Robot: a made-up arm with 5 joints. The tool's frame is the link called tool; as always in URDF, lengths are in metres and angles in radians. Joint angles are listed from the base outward. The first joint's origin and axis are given. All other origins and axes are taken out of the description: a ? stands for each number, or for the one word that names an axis. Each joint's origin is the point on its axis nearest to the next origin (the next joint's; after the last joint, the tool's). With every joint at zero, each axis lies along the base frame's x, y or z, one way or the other. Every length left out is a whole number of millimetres.
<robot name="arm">
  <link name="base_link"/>
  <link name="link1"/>
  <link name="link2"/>
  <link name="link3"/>
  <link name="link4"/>
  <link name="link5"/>
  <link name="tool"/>
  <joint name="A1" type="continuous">
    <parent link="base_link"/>
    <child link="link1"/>
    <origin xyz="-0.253 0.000 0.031"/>
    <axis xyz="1 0 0"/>
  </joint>
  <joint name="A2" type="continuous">
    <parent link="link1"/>
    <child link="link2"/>
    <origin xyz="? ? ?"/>
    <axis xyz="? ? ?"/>
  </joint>
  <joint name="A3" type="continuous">
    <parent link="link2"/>
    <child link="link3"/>
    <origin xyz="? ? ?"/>
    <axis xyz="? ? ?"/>
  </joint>
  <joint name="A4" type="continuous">
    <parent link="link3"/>
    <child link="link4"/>
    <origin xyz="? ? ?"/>
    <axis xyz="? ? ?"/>
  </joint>
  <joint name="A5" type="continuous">
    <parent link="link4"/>
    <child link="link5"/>
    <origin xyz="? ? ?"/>
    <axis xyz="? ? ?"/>
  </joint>
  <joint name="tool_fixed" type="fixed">
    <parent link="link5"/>
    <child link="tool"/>
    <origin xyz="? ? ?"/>
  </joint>
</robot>
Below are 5 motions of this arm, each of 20 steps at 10 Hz.
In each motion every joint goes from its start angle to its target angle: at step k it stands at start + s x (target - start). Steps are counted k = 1, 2, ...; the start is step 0. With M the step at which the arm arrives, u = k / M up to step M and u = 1 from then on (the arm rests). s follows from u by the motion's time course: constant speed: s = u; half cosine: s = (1 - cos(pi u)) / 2; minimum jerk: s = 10 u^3 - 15 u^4 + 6 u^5.
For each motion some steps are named. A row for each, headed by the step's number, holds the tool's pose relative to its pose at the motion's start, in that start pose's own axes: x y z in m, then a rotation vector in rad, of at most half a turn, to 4 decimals.
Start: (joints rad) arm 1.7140 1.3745 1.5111 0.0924 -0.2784
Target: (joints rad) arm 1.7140 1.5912 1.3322 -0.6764 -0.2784
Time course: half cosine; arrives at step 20
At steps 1, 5, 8, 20:
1: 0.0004 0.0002 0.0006 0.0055 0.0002 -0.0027
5: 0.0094 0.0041 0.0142 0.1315 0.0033 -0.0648
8: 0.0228 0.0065 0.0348 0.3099 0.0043 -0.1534
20: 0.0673 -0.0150 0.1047 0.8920 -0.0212 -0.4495

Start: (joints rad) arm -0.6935 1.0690 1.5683 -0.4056 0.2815
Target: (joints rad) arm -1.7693 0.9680 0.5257 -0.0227 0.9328
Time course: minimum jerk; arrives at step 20
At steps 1, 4, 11, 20:
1: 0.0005 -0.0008 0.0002 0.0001 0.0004 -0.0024
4: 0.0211 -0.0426 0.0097 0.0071 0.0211 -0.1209
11: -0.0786 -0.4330 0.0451 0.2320 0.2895 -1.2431
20: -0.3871 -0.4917 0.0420 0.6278 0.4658 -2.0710

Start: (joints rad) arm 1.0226 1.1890 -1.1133 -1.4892 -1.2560
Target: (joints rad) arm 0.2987 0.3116 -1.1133 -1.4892 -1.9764
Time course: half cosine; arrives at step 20
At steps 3, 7, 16, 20:
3: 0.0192 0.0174 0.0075 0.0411 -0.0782 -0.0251
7: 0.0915 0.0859 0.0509 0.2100 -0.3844 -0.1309
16: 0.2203 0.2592 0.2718 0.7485 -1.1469 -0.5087
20: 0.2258 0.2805 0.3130 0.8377 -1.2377 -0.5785

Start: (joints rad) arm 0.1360 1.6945 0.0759 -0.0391 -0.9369
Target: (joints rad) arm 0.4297 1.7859 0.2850 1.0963 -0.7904
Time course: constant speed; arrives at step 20
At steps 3, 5, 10, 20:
3: -0.0212 0.0191 -0.0029 -0.0445 0.0326 0.1851
5: -0.0351 0.0298 -0.0038 -0.0755 0.0471 0.3085
10: -0.0678 0.0502 -0.0028 -0.1586 0.0567 0.6147
20: -0.1148 0.0715 0.0100 -0.3553 -0.0488 1.1969

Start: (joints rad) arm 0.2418 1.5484 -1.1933 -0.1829 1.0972
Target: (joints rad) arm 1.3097 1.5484 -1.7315 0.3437 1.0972
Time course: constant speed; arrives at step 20
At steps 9, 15, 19, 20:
9: 0.0409 0.1231 -0.0235 -0.3178 0.0257 -0.0991
15: 0.0526 0.2077 -0.0597 -0.5322 0.0116 -0.1617
19: 0.0525 0.2621 -0.0929 -0.6746 -0.0121 -0.2014
20: 0.0515 0.2753 -0.1022 -0.7100 -0.0199 -0.2110

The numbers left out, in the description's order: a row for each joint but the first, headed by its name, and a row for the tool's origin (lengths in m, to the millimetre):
A2: xyz 0.000 -0.201 0.020, axis 0 1 0
A3: xyz -0.079 0.000 -0.153, axis 0 0 1
A4: xyz 0.347 0.145 0.000, axis -1 0 0
A5: xyz 0.000 0.070 -0.072, axis 0 1 0
tool: xyz 0.080 0.000 -0.035

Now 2 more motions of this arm.
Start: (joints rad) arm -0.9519 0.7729 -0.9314 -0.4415 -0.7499
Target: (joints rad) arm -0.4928 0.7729 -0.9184 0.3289 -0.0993
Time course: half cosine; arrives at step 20
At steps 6, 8, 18, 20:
6: -0.0521 0.0187 -0.0395 -0.0633 0.2091 0.1097
8: -0.0895 0.0300 -0.0619 -0.1104 0.3457 0.1846
18: -0.2628 0.0655 -0.1168 -0.3785 0.8929 0.5285
20: -0.2691 0.0664 -0.1175 -0.3911 0.9112 0.5419

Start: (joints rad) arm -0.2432 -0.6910 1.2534 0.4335 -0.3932
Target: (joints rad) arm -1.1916 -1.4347 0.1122 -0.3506 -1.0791
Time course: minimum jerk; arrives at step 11
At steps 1, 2, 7, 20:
1: -0.0010 -0.0024 -0.0023 -0.0017 -0.0003 -0.0014
2: -0.0066 -0.0168 -0.0152 -0.0120 -0.0037 -0.0098
7: 0.0532 -0.3077 -0.0525 -0.2022 -0.5319 -0.1406
20: 0.1355 -0.3658 0.0166 -0.1603 -0.8954 -0.1805

